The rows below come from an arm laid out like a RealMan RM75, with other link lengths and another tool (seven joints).
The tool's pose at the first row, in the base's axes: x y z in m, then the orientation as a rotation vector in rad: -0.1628, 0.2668, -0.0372, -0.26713, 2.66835, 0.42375
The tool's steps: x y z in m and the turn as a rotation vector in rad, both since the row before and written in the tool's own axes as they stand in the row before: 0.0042, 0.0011, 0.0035, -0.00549, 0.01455, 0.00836; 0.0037, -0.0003, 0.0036, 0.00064, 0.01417, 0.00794; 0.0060, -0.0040, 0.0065, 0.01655, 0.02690, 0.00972; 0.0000, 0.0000, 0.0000, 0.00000, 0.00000, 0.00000; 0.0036, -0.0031, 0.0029, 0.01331, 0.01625, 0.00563; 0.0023, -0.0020, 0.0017, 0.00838, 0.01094, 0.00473; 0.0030, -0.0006, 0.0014, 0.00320, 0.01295, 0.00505; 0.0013, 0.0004, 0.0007, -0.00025, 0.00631, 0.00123; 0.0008, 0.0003, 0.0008, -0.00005, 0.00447, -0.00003; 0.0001, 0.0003, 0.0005, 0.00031, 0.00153, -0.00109; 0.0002, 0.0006, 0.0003, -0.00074, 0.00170, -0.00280; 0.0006, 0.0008, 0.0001, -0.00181, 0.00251, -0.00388; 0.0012, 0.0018, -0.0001, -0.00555, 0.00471, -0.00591
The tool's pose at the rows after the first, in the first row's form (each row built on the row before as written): -0.1655, 0.2685, -0.0418, -0.26176, 2.68377, 0.43340; -0.1674, 0.2690, -0.0466, -0.25500, 2.69961, 0.43466; -0.1696, 0.2667, -0.0558, -0.24486, 2.73061, 0.41441; -0.1696, 0.2667, -0.0558, -0.24486, 2.73061, 0.41441; -0.1713, 0.2643, -0.0605, -0.23808, 2.74965, 0.39735; -0.1725, 0.2627, -0.0634, -0.23233, 2.76254, 0.38681; -0.1747, 0.2622, -0.0659, -0.22790, 2.77676, 0.38347; -0.1758, 0.2626, -0.0669, -0.22786, 2.78318, 0.38406; -0.1764, 0.2630, -0.0678, -0.22905, 2.78755, 0.38408; -0.1764, 0.2634, -0.0682, -0.23088, 2.78885, 0.38337; -0.1766, 0.2640, -0.0684, -0.23536, 2.78980, 0.38372; -0.1773, 0.2647, -0.0685, -0.24180, 2.79116, 0.38530; -0.1788, 0.2662, -0.0684, -0.25249, 2.79371, 0.39162
